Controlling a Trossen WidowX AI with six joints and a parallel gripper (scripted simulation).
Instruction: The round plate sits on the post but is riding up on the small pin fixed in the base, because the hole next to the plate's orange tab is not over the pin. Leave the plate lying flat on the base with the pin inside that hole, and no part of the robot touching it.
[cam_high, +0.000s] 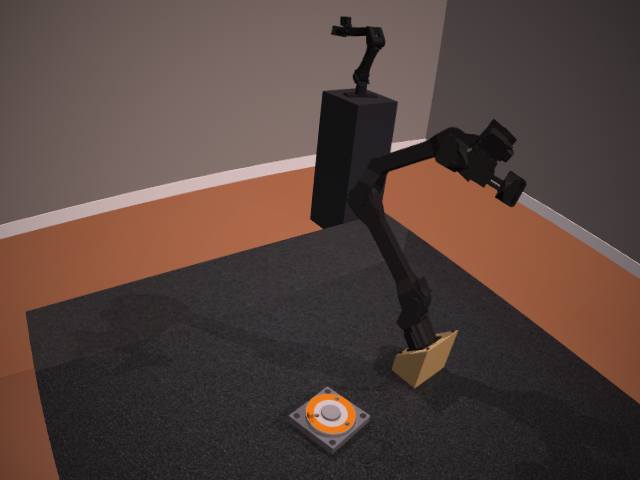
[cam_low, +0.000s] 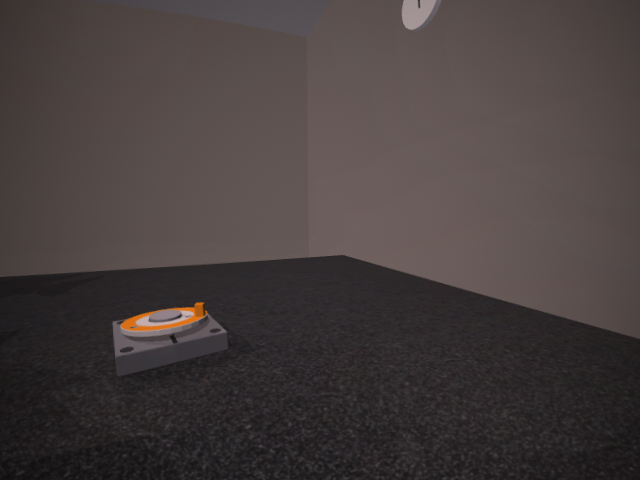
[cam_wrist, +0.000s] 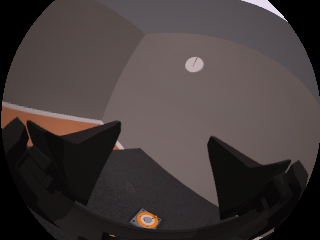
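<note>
Now: the grey square base 510 mm below my gripper tip, 260 mm ahead of it and 30 mm to the right of it.
</note>
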